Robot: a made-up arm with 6 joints.
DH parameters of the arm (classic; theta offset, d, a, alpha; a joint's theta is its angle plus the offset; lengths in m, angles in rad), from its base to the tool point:
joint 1: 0 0.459 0 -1.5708
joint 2: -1.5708 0 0.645 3.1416
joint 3: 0 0 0 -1.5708
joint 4: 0 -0.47 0 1.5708
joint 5: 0 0.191 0 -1.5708
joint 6: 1.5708 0 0 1.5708
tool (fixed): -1.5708 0 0 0
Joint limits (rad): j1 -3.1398..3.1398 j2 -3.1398..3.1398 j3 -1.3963..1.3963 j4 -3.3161..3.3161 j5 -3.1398..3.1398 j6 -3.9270..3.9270
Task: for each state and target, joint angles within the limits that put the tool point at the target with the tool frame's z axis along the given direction. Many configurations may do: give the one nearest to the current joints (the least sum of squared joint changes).
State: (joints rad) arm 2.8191 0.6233 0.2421 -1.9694 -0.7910 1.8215
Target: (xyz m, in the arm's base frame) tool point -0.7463 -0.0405 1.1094 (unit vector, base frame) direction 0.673 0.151 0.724
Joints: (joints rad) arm 3.0777 0.3904 0.8447 -2.0501 -0.8133 1.9622
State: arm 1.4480 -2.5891 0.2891 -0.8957 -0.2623 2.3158
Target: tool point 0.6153 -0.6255 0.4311 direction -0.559 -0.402 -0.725
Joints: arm 2.2730 -2.2070 0.5149 -1.2197 -0.6824 2.1496
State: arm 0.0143 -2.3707 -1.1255 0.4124 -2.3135 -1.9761
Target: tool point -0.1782 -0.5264 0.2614 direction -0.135 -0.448 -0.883
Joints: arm 0.9519 -2.7332 -0.7694 0.5755 -2.2721 -2.5794
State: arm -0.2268 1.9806 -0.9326 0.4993 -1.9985 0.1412
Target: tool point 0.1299 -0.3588 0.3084 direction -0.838 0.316 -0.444
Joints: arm -0.7307 1.1798 -1.1038 0.3332 -2.0230 -0.1959
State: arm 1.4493 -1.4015 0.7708 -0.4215 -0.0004 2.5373
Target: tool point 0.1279 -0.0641 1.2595 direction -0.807 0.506 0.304
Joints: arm 1.4004 -0.7070 0.2568 -0.7715 0.5755 2.5647
